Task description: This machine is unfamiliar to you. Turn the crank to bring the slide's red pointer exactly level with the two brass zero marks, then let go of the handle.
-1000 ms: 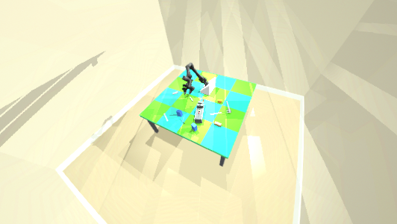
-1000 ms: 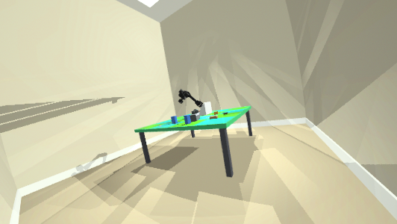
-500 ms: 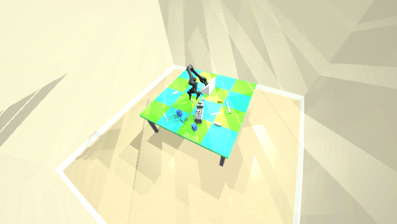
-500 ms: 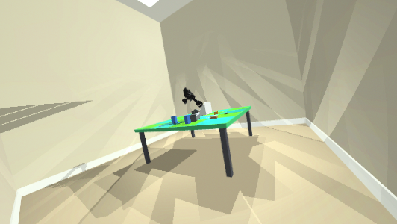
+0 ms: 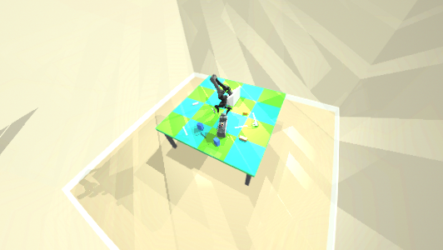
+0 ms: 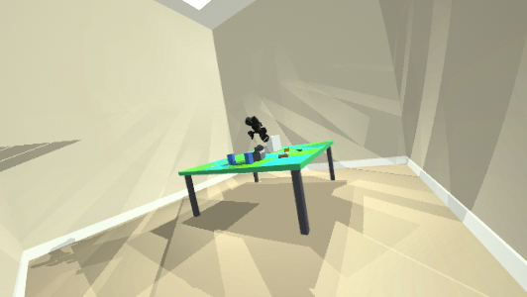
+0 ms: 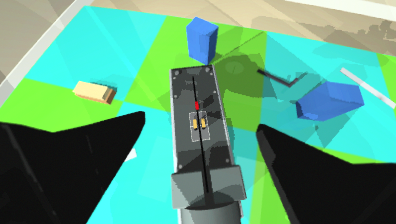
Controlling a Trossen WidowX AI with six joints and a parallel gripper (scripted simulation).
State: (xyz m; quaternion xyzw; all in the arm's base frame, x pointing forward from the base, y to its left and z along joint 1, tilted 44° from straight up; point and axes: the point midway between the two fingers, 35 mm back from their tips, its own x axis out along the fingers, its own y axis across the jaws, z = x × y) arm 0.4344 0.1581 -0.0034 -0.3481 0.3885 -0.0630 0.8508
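Now: gripper tip 150 mm past the crank handle, 110 mm above it and 30 mm to the left of it. The rest, counted from my gripper tip: red pointer: 110 mm below, 60 mm ahead, 20 mm to the left; black L-shaped key: 210 mm ahead, 180 mm below, 160 mm to the right; tan block: 280 mm to the left, 180 mm below, 60 mm ahead.
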